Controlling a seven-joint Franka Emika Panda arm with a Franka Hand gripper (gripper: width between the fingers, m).
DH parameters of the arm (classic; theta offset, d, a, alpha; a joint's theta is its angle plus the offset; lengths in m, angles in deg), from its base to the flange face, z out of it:
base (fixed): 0 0 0 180
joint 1: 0 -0.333 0 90
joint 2: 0 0 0 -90
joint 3: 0 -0.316 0.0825 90
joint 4: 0 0 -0.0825 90
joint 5: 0 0.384 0 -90
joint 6: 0 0 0.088 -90
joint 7: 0 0.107 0 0
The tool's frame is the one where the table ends.
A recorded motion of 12 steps. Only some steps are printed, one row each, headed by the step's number.
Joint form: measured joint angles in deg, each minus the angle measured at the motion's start. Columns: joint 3, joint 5, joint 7, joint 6, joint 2, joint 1, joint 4.
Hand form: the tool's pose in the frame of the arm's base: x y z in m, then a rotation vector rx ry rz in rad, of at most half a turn. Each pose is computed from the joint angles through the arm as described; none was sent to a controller.
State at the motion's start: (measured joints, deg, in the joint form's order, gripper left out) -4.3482 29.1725 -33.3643 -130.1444 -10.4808 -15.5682 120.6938
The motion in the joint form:
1: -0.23 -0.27 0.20 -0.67 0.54 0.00 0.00
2: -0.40 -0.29 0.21 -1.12 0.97 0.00 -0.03
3: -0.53 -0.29 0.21 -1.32 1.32 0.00 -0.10
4: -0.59 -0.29 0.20 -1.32 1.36 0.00 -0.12
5: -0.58 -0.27 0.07 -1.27 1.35 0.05 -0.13
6: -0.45 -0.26 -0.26 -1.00 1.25 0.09 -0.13
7: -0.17 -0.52 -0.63 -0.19 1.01 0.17 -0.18
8: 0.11 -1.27 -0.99 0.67 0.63 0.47 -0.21
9: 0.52 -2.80 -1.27 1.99 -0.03 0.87 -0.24
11: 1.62 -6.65 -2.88 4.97 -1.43 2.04 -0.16
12: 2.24 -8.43 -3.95 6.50 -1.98 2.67 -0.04
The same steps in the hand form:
1: 0.4982 0.1971 0.5315 -2.5630 -0.8860 -0.5400
2: 0.4997 0.1987 0.5286 -2.5646 -0.8862 -0.5403
3: 0.5008 0.2002 0.5263 -2.5653 -0.8871 -0.5377
4: 0.5008 0.2008 0.5261 -2.5648 -0.8886 -0.5370
5: 0.5009 0.2003 0.5262 -2.5643 -0.8903 -0.5372
6: 0.5008 0.1988 0.5266 -2.5629 -0.8957 -0.5357
7: 0.5002 0.1959 0.5278 -2.5635 -0.9059 -0.5273
8: 0.4998 0.1906 0.5300 -2.5707 -0.9201 -0.5217
9: 0.4985 0.1829 0.5337 -2.5863 -0.9432 -0.5122
11: 0.4963 0.1610 0.5397 -2.6264 -1.0115 -0.4871
12: 0.4955 0.1488 0.5404 -2.6452 -1.0448 -0.4668

